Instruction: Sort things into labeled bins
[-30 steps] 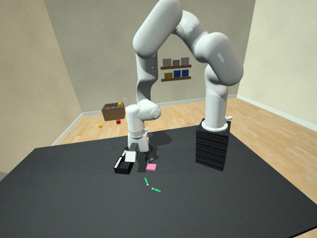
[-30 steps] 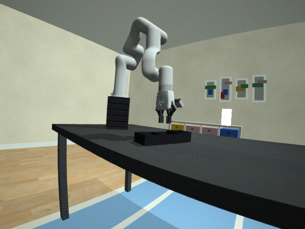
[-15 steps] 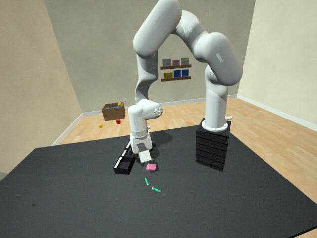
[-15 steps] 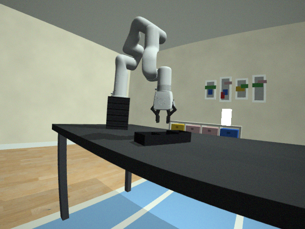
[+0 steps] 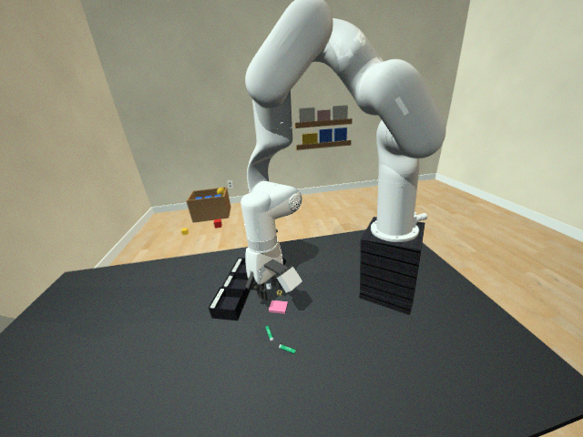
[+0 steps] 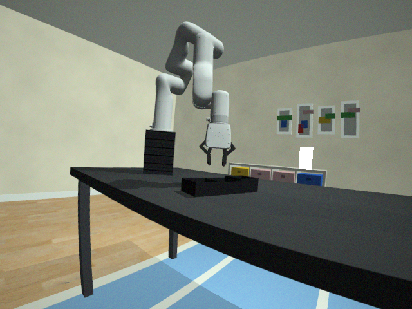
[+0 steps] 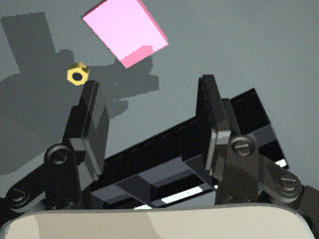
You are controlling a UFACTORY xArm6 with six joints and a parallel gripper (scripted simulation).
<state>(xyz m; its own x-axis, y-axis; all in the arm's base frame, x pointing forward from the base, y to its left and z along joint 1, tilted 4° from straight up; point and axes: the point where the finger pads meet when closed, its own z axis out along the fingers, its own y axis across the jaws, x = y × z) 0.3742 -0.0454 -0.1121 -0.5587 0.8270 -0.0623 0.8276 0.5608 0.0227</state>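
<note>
The pink flat pad is 2 cm behind my hand and 9 cm below it. Round my hand: battery: 3 cm ahead, 8 cm to the left, 9 cm below; white part: 1 cm behind, 10 cm to the right, 8 cm below; yellow hex nut: 4 cm behind, 6 cm to the right, 9 cm below.
</note>
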